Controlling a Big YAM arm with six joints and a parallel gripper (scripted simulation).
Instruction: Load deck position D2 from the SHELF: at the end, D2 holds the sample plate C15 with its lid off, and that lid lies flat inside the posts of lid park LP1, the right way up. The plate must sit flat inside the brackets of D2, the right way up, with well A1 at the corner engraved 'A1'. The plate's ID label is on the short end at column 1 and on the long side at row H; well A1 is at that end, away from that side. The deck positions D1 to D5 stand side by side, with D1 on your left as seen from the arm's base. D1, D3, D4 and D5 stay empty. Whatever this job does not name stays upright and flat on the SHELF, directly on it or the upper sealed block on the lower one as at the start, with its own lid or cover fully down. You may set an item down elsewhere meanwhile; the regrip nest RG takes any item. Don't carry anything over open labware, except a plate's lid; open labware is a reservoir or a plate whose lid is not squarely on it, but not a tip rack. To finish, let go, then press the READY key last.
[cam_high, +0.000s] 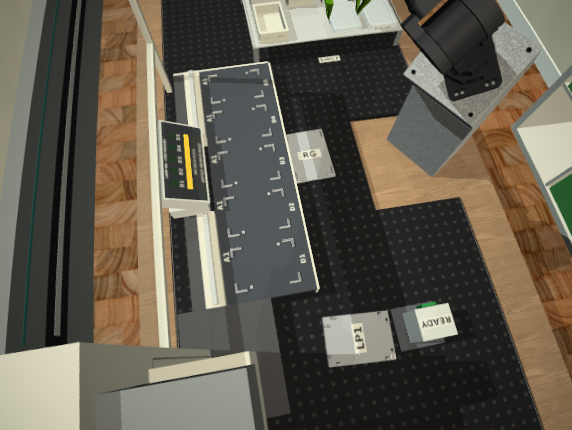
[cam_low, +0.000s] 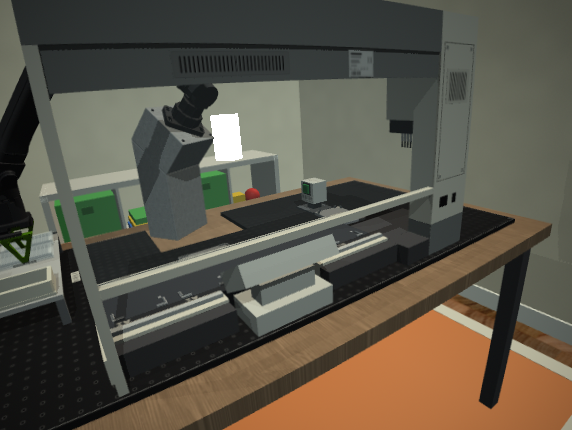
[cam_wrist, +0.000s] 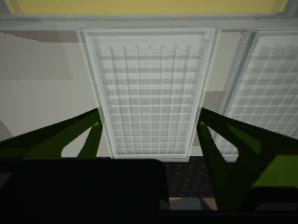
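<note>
My hand is right at the clear plate lid. The rest, counted from my hand: sample plate 1 cm below; shelf 7 cm ahead, 6 cm to the right, 2 cm below; shelf label 10 cm to the left, 7 cm below, 3 cm ahead.
</note>
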